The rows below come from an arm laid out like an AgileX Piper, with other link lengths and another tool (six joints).
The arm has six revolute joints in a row. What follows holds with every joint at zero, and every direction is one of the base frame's. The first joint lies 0.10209 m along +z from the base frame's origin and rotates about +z. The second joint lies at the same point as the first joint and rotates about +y. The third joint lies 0.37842 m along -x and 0.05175 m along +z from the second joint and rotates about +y. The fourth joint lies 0.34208 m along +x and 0.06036 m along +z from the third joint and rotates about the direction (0.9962, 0, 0.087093). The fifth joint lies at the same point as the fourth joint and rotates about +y. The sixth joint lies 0.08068 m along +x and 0.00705 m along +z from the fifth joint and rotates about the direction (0.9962, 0, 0.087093). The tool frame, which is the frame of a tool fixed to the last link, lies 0.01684 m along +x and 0.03 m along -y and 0.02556 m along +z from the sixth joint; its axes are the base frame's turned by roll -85.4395, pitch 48.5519 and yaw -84.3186 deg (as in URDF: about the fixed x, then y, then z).
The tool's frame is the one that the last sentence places.
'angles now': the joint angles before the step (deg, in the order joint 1, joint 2, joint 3, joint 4, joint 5, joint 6). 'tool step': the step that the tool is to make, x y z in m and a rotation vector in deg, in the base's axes. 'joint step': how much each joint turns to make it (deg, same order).
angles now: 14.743, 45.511, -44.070, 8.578, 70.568, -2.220
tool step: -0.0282, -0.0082, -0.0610, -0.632, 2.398, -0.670
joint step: -0.029, -5.613, 11.349, -0.067, -3.315, 0.161
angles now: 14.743, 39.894, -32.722, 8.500, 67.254, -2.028
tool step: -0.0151, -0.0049, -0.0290, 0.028, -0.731, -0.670
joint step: 0.029, -3.583, 5.755, -0.245, -2.958, 0.305
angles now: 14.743, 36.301, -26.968, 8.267, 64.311, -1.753
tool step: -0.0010, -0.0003, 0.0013, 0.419, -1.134, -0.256
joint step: 0.046, -0.594, 0.111, 0.046, -0.755, 0.207
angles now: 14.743, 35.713, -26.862, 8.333, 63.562, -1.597
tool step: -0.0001, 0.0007, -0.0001, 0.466, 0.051, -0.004
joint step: 0.007, -0.005, 0.007, 0.478, -0.067, -0.034
